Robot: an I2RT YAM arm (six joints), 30 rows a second.
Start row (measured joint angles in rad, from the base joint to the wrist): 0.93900, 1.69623, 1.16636, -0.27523, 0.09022, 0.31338
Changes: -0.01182, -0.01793, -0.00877, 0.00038, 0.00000, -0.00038; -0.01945, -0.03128, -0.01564, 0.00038, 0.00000, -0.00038; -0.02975, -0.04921, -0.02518, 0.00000, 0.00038, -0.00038; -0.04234, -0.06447, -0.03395, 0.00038, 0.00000, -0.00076; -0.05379, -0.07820, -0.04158, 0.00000, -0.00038, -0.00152; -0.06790, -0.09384, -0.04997, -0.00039, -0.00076, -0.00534; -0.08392, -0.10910, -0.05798, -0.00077, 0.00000, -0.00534; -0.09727, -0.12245, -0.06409, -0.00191, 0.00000, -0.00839; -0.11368, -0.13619, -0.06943, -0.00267, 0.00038, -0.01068; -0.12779, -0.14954, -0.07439, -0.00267, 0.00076, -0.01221; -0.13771, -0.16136, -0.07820, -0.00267, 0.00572, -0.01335; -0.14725, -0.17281, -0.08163, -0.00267, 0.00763, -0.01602; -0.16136, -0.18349, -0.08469, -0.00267, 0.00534, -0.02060
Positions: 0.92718, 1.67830, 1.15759, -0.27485, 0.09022, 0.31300; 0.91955, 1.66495, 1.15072, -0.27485, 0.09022, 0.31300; 0.90925, 1.64702, 1.14118, -0.27523, 0.09060, 0.31300; 0.89666, 1.63176, 1.13241, -0.27485, 0.09022, 0.31262; 0.88521, 1.61803, 1.12478, -0.27523, 0.08984, 0.31186; 0.87110, 1.60239, 1.11639, -0.27562, 0.08946, 0.30804; 0.85508, 1.58713, 1.10838, -0.27600, 0.09022, 0.30804; 0.84173, 1.57378, 1.10227, -0.27714, 0.09022, 0.30499; 0.82532, 1.56004, 1.09693, -0.27790, 0.09060, 0.30270; 0.81121, 1.54669, 1.09197, -0.27790, 0.09098, 0.30117; 0.80129, 1.53487, 1.08816, -0.27790, 0.09594, 0.30003; 0.79175, 1.52342, 1.08473, -0.27790, 0.09785, 0.29736; 0.77764, 1.51274, 1.08167, -0.27790, 0.09556, 0.29278
